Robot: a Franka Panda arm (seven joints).
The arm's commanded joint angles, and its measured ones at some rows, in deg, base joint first. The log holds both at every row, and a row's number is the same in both.
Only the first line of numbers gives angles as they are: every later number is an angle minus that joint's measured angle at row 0.
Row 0, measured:
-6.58 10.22 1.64 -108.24 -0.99 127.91 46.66
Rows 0 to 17, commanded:
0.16 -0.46 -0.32 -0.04 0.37 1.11 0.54
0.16 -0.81 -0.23 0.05 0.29 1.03 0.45
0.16 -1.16 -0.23 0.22 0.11 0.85 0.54
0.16 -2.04 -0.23 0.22 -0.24 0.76 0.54
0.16 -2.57 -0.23 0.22 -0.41 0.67 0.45
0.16 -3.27 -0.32 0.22 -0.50 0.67 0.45
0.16 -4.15 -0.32 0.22 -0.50 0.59 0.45
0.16 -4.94 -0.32 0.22 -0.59 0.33 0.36
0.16 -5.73 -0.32 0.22 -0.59 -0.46 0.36
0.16 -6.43 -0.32 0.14 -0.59 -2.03 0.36
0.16 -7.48 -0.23 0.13 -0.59 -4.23 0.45
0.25 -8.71 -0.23 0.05 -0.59 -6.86 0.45
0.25 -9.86 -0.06 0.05 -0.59 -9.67 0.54
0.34 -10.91 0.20 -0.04 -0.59 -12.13 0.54
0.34 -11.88 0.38 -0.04 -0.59 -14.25 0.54
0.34 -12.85 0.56 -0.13 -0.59 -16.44 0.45
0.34 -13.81 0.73 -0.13 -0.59 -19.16 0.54
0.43 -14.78 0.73 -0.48 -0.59 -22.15 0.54
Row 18, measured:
0.37 -11.05 0.14 0.91 -0.02 -15.53 0.00
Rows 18 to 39, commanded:
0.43 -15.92 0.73 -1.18 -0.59 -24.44 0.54
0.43 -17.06 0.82 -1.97 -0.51 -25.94 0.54
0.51 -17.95 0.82 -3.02 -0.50 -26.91 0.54
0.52 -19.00 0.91 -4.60 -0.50 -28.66 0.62
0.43 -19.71 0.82 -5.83 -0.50 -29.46 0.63
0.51 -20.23 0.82 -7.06 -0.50 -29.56 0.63
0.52 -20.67 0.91 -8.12 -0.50 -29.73 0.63
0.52 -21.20 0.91 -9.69 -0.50 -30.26 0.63
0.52 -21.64 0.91 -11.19 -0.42 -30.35 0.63
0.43 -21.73 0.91 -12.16 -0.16 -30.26 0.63
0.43 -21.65 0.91 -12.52 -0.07 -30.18 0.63
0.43 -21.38 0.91 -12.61 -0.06 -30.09 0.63
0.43 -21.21 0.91 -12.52 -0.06 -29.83 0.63
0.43 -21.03 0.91 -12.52 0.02 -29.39 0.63
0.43 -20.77 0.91 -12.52 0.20 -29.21 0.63
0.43 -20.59 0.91 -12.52 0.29 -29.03 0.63
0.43 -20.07 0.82 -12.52 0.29 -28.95 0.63
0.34 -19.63 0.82 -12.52 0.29 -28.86 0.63
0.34 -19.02 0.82 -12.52 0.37 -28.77 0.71
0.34 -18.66 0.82 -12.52 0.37 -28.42 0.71
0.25 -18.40 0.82 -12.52 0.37 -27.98 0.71
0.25 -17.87 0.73 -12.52 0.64 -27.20 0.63
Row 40, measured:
0.54 -19.01 0.41 -12.25 -0.02 -29.33 0.00
